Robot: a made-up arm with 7 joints.
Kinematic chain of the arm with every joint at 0, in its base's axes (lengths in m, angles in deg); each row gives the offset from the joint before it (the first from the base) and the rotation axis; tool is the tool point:
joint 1: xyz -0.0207 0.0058 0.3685 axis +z
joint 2: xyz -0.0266 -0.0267 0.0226 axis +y
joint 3: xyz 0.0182 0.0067 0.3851 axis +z
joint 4: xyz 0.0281 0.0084 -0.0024 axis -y
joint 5: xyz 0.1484 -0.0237 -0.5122 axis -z
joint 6: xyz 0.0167 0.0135 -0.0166 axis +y
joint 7: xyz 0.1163 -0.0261 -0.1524 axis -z
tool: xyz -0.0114 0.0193 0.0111
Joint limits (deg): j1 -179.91..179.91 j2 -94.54..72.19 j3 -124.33..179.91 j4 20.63..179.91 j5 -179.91..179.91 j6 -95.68..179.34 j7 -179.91..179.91
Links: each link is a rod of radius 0.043 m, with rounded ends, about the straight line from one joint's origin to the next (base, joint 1, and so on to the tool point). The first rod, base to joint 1, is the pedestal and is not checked.
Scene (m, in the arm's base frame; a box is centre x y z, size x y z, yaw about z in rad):
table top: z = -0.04
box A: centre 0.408 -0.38 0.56 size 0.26 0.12 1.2 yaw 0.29
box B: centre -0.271 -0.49 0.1 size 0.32 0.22 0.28 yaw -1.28
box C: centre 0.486 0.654 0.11 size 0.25 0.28 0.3 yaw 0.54
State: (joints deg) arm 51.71 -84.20 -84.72 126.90 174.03 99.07 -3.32
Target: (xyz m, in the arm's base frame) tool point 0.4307 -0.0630 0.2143
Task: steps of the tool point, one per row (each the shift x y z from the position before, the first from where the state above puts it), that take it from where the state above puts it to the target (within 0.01 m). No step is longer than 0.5 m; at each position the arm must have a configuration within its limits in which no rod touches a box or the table.
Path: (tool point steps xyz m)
1: -0.1787 0.0683 0.1777
2: -0.1636 0.1022 0.0603
3: -0.1024 0.0666 -0.0412
4: -0.0037 -0.0023 -0.0838
5: 0.2450 0.0111 0.3931
6: 0.3779 0.1673 0.2431
7: 0.3557 0.3045 0.0268
8: 0.2098 0.3489 -0.1808
9: 0.0164 0.2677 -0.3221
10: 0.1546 -0.2410 -0.2006
11: -0.0227 -0.1542 -0.2279
12: -0.1039 -0.0024 -0.1630

